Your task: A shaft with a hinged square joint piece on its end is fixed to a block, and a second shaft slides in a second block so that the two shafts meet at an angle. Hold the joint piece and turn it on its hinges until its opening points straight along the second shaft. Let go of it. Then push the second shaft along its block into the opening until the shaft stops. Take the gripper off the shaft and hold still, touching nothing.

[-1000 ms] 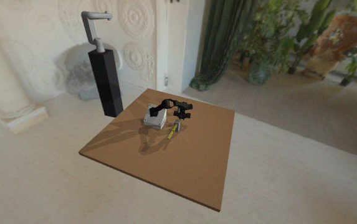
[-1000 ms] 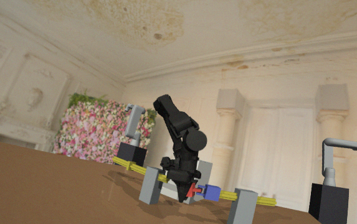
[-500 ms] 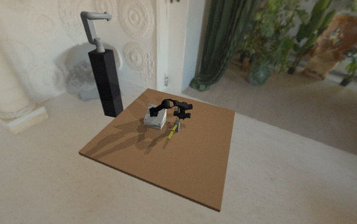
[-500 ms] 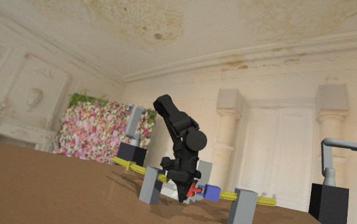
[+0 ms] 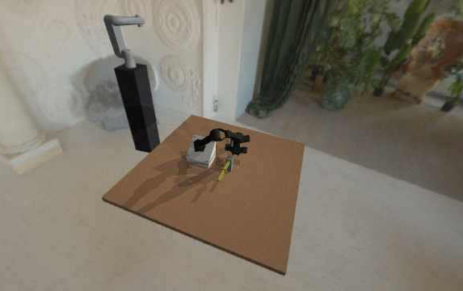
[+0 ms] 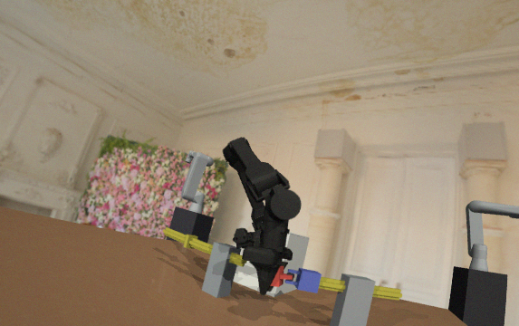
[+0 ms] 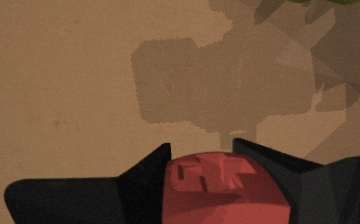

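Now: the red joint piece 40 mm above my gripper tip and 10 mm to the left of it.
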